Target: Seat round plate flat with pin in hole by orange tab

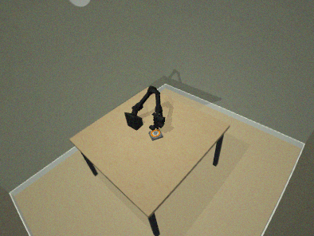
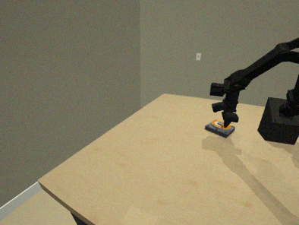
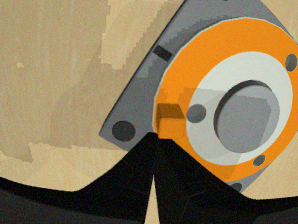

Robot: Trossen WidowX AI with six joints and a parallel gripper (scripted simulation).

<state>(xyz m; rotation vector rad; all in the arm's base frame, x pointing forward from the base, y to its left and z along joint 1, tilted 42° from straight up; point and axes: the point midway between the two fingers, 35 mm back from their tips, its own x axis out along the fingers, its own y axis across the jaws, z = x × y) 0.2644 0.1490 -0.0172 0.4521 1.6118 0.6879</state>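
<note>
The grey square base is 2 cm ahead of my gripper tip, 5 cm to the right of it and 2 cm below it.
</note>
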